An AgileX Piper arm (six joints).
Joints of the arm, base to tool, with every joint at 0 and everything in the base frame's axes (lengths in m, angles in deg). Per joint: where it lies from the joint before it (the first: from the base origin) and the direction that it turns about. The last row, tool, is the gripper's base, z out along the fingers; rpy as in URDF.
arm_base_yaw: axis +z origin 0 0 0.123
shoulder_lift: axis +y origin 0 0 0
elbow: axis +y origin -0.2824 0 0.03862
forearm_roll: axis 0.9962 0 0.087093 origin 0.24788 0 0.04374
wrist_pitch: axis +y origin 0 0 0
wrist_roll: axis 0.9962 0 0.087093 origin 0.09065 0 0.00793
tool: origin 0 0 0 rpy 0 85 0
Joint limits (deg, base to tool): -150..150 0..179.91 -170..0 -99.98..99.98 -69.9..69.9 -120..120
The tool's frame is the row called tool.
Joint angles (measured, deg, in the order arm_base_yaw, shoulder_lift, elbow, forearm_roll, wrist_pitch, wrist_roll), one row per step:
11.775, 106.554, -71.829, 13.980, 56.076, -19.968
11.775, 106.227, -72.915, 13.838, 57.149, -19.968
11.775, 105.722, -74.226, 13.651, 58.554, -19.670
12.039, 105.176, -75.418, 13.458, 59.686, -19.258
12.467, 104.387, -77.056, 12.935, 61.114, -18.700
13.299, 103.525, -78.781, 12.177, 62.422, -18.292
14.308, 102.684, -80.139, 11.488, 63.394, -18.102
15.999, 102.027, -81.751, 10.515, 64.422, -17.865
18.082, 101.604, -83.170, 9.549, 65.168, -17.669
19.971, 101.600, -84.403, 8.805, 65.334, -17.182
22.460, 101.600, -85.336, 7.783, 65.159, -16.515
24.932, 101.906, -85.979, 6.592, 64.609, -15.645
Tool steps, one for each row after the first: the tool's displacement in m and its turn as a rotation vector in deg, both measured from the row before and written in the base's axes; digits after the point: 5 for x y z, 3 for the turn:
0.00148, 0.00035, 0.00639, 0.077, -0.363, 0.294
0.00128, 0.00031, 0.00845, 0.095, -0.380, 0.092
0.00064, 0.00178, 0.00830, 0.098, -0.546, 0.185
0.00058, 0.00241, 0.01169, -0.082, -0.965, 0.393
-0.00024, 0.00446, 0.01260, -0.263, -1.324, 0.973
-0.00143, 0.00534, 0.01101, -0.254, -1.312, 1.234
-0.00221, 0.00916, 0.01100, -0.489, -1.396, 1.924
-0.00307, 0.01146, 0.00880, -0.513, -1.283, 2.258
-0.00178, 0.01095, 0.00558, -0.257, -1.149, 1.609
-0.00370, 0.01400, 0.00426, -0.428, -1.259, 2.028
-0.00342, 0.01392, 0.00109, -0.573, -1.108, 1.796

